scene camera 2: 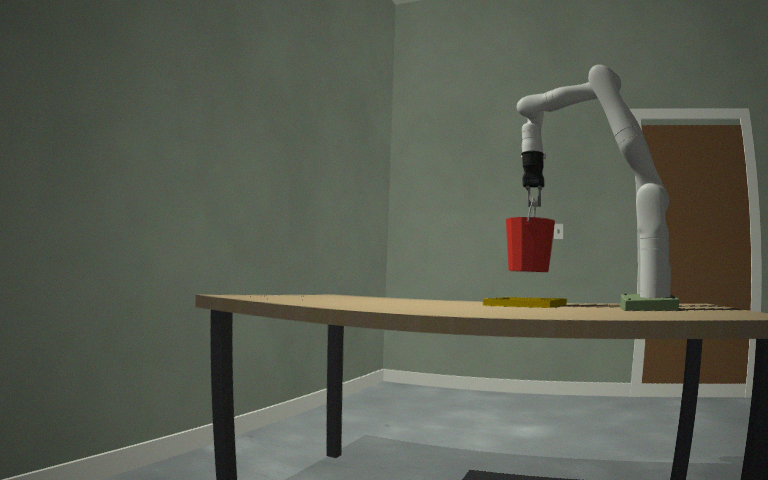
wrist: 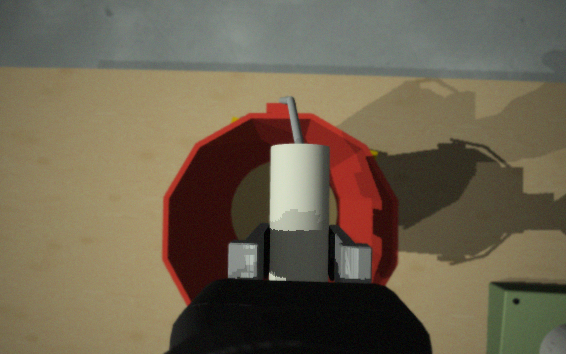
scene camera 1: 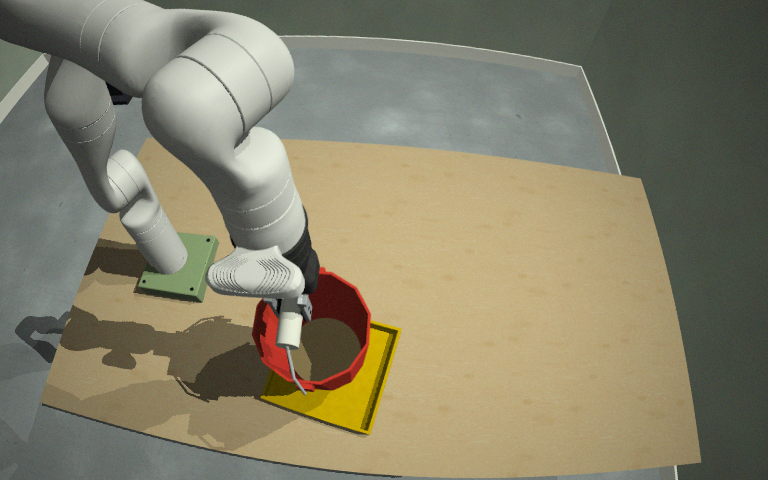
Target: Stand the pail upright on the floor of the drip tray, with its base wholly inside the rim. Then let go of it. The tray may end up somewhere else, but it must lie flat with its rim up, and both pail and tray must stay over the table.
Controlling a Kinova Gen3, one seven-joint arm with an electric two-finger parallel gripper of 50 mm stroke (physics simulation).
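Places are measured from the arm's base along level axes (x right, y ahead, z up), in metres.
Pixels of known places: gripper, fingertip midpoint: [scene camera 2: 534, 206] [wrist: 298, 242] [scene camera 1: 294, 312]; arm's base at its link origin: [scene camera 2: 654, 296] [scene camera 1: 170, 258].
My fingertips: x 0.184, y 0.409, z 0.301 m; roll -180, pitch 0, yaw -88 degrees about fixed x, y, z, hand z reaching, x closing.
Observation:
Ahead of a thing's pixels: the offset from my fingertips to its top centre. Level surfaces: height alone.
The red pail [scene camera 1: 339, 294] [scene camera 2: 529, 244] [wrist: 200, 210] hangs nearly upright in the air from its wire handle. My gripper [scene camera 1: 289, 311] [scene camera 2: 534, 202] [wrist: 298, 242] is shut on the handle's white grip @(dx +0.000, dy +0.000, dz +0.035 m) [scene camera 1: 289, 332] [wrist: 299, 187], above the pail's mouth. The yellow drip tray @(dx +0.001, dy +0.020, dz -0.316 m) [scene camera 1: 345, 404] [scene camera 2: 523, 302] lies flat on the table, rim up. In scene camera 2 the pail's base is above the tray, with a gap of about half the pail's height, and within the tray's width. In the wrist view the pail hides most of the tray; small yellow corners show past its rim.
The wooden table @(dz -0.339 m) [scene camera 1: 509, 283] [scene camera 2: 368, 308] [wrist: 75, 175] carries the tray. The arm's green base plate [scene camera 1: 198, 263] [scene camera 2: 649, 302] [wrist: 525, 320] is beside the tray on the arm's side. A table edge runs near the tray, at the bottom of scene camera 1.

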